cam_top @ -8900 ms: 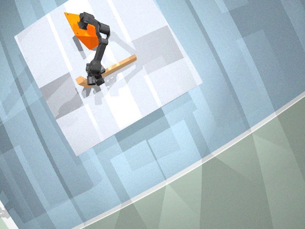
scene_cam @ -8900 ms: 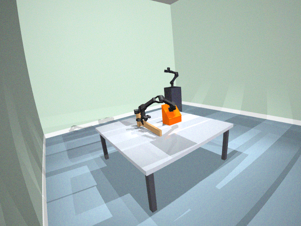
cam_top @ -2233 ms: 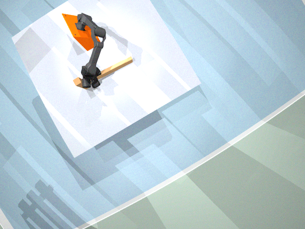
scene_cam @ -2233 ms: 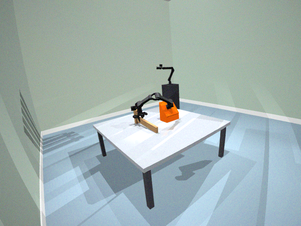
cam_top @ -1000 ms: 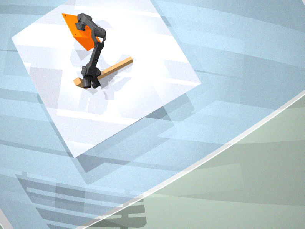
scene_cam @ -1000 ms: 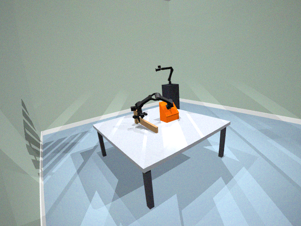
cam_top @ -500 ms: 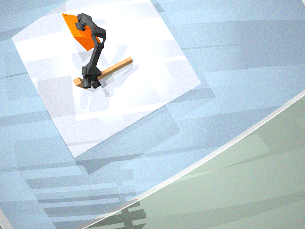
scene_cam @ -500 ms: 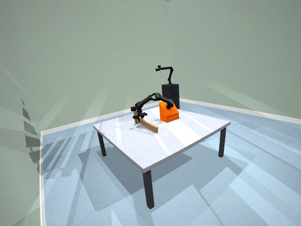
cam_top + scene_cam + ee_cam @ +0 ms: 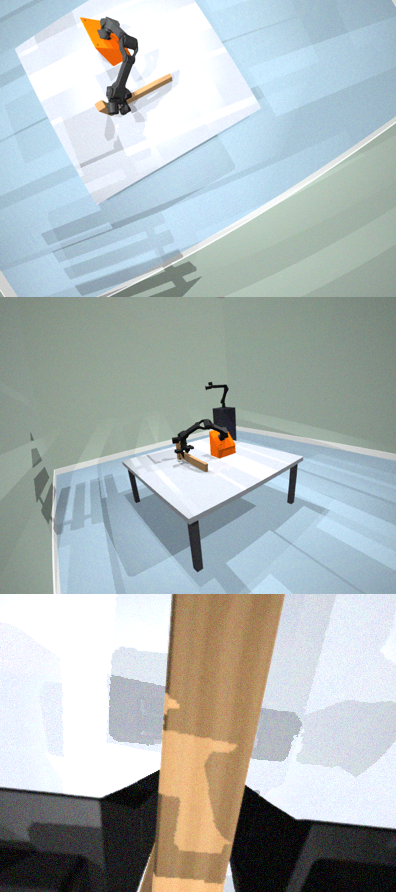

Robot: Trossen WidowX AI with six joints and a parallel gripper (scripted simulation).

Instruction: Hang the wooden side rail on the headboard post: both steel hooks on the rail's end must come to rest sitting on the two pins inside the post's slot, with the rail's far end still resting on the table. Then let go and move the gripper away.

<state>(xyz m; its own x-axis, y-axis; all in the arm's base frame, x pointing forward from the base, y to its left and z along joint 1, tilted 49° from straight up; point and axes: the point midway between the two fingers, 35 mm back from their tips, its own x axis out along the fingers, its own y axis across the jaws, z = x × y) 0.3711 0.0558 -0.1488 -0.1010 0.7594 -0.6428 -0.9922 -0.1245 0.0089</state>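
The headboard post is 100 mm to the right of my gripper tip and 50 mm above it.
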